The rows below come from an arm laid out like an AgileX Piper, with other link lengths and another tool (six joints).
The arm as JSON. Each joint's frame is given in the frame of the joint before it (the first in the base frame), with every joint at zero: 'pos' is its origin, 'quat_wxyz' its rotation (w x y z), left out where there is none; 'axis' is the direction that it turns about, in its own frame. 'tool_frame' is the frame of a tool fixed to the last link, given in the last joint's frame.
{
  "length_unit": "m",
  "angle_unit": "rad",
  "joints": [
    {
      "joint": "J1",
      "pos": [
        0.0,
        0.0,
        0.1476
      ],
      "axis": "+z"
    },
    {
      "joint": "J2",
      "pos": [
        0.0,
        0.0,
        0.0
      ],
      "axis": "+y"
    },
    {
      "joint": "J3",
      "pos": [
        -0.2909,
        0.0,
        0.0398
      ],
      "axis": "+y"
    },
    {
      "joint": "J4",
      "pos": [
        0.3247,
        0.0,
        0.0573
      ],
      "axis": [
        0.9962,
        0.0,
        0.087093
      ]
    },
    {
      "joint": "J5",
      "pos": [
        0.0,
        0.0,
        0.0
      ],
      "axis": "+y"
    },
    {
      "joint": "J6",
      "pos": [
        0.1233,
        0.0,
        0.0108
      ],
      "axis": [
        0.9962,
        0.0,
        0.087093
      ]
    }
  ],
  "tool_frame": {
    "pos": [
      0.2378,
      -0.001,
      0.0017
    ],
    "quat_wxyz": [
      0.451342,
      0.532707,
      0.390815,
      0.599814
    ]
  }
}
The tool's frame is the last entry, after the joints.
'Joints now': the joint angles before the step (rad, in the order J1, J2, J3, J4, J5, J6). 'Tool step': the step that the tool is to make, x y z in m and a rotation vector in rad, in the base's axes. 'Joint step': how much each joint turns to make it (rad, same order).
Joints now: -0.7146, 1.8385, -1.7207, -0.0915, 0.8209, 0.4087
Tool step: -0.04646, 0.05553, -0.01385, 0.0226, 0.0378, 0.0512
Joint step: 0.0066, -0.2149, 0.2843, 0.0298, -0.0293, -0.0581
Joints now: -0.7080, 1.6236, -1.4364, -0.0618, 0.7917, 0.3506
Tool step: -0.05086, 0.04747, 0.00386, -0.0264, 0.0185, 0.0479
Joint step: 0.0068, -0.2426, 0.2485, 0.0008, -0.0112, -0.0523
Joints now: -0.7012, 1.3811, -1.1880, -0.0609, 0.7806, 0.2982
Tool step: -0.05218, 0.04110, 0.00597, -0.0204, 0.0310, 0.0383
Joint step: 0.0000, -0.2201, 0.1647, -0.0011, 0.0636, -0.0543
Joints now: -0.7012, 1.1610, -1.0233, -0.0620, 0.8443, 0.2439
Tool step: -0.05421, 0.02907, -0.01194, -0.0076, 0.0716, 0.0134
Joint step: -0.0001, -0.1630, 0.1211, -0.0368, 0.0905, -0.0248
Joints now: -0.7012, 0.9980, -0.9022, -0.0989, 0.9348, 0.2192
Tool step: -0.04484, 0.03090, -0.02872, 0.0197, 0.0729, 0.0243
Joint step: 0.0000, -0.1311, 0.1261, -0.0105, 0.0704, -0.0383
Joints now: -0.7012, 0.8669, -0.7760, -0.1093, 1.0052, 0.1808
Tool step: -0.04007, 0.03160, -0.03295, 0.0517, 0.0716, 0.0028
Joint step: -0.0001, -0.0961, 0.1040, 0.0000, 0.0794, -0.0134
